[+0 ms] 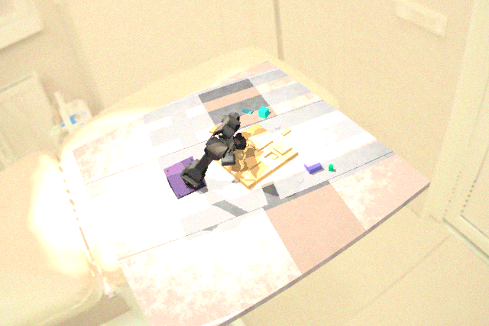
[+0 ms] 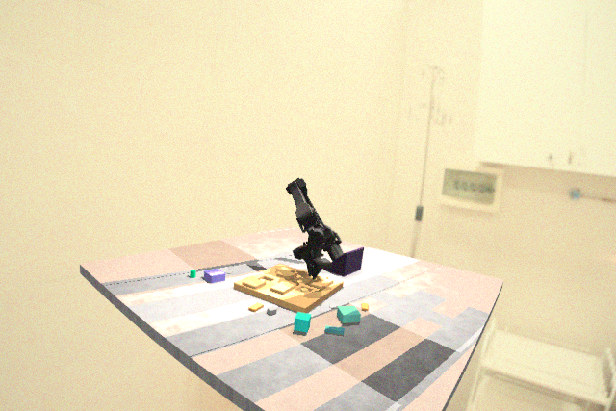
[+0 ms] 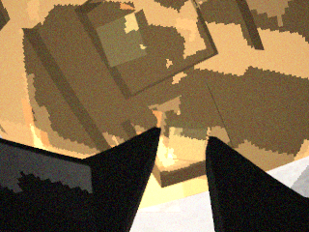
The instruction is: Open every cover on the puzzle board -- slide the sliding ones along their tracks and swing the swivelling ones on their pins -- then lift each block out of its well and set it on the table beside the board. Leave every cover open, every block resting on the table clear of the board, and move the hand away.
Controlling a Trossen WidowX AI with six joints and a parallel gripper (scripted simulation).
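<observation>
Now: the teal block 150 mm ahead of my gripper tip and 270 mm to the left of it. The rest, counted from my gripper tip: purple block: 290 mm ahead, 230 mm to the right; then cyan cube: 310 mm ahead, 220 mm to the left; then small grey piece: 310 mm ahead, 90 mm to the left, 10 mm below.
</observation>
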